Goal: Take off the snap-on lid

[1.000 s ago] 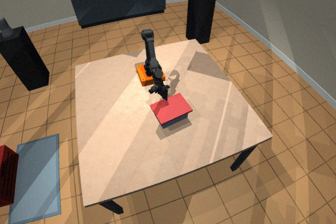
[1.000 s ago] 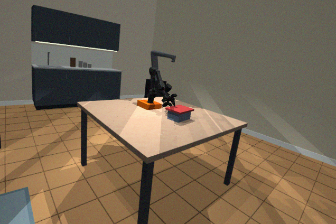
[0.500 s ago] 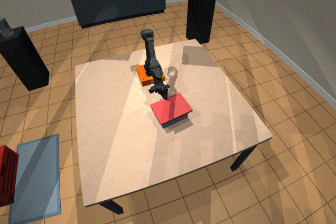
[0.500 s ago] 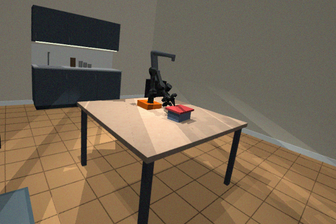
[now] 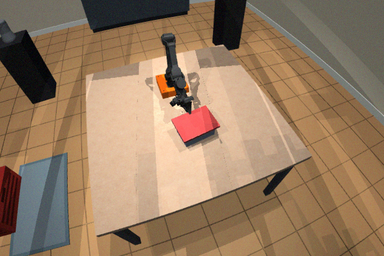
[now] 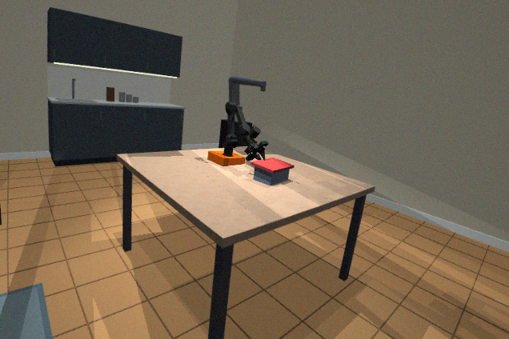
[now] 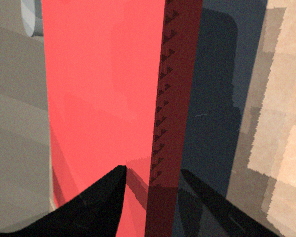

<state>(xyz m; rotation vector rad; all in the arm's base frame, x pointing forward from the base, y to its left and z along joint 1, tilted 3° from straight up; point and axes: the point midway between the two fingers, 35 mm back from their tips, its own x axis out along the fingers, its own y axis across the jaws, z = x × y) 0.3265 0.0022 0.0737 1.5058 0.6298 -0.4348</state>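
Right now my gripper tip is 8 cm short of the red lid and 1 cm to the right of it. The rest, counted from my gripper tip: blue-grey storage box (8 cm ahead, 1 cm to the left, 5 cm below).
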